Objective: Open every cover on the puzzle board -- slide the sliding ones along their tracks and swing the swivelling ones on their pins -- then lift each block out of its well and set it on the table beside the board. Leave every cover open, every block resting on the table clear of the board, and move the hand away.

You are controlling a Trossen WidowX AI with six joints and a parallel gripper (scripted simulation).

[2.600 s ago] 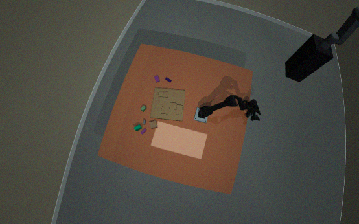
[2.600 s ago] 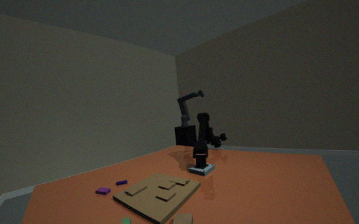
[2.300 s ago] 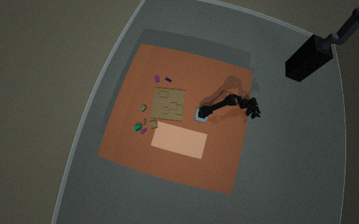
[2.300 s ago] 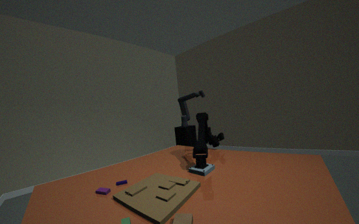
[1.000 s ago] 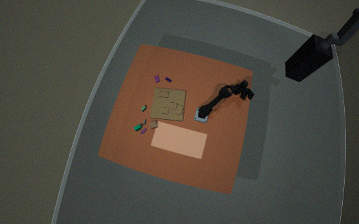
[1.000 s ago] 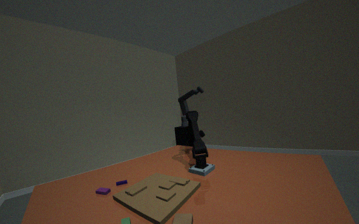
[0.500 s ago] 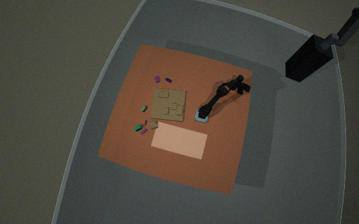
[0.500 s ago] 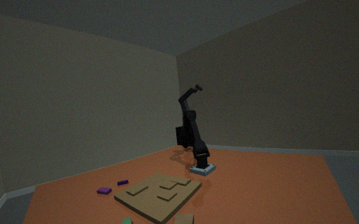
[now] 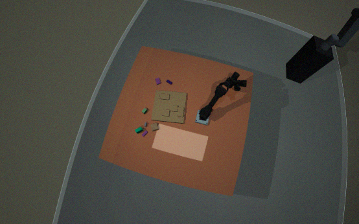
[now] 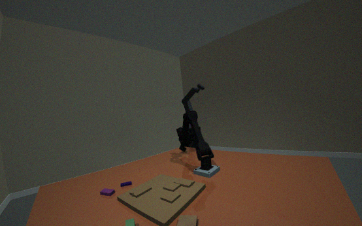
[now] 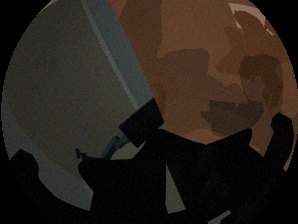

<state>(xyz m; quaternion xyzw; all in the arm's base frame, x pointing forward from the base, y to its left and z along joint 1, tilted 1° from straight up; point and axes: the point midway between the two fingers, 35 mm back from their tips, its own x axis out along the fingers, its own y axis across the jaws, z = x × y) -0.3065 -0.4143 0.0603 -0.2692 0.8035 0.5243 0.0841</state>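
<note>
Right now my gripper tip is 65 cm short of the tan puzzle board, 41 cm to the right of it and 6 cm above it. The rest, counted from my gripper tip: dark purple block: 74 cm ahead, 16 cm to the left, 7 cm below.
</note>
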